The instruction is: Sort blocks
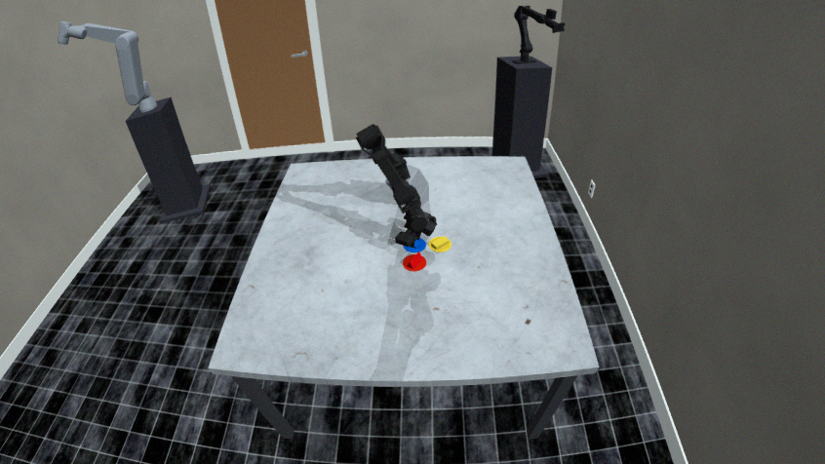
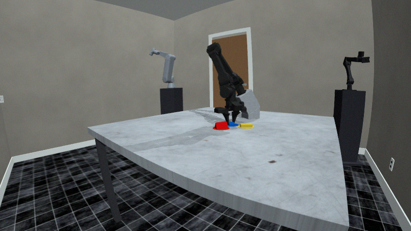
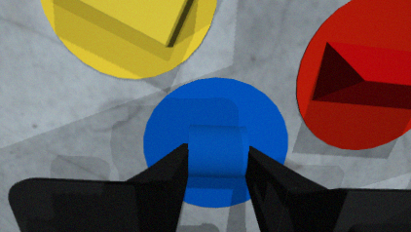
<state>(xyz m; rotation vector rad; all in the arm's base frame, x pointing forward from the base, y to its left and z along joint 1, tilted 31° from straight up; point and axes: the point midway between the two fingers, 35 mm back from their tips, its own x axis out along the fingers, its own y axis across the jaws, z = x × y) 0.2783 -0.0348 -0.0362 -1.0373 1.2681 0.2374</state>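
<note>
Now: hand 3 cm above the small blue block. From my hand the other things lie so: yellow block (10 cm to the left, 3 cm below, 3 cm ahead); then red block (10 cm ahead, 3 cm to the right, 3 cm below); then blue circle (4 cm below).
</note>
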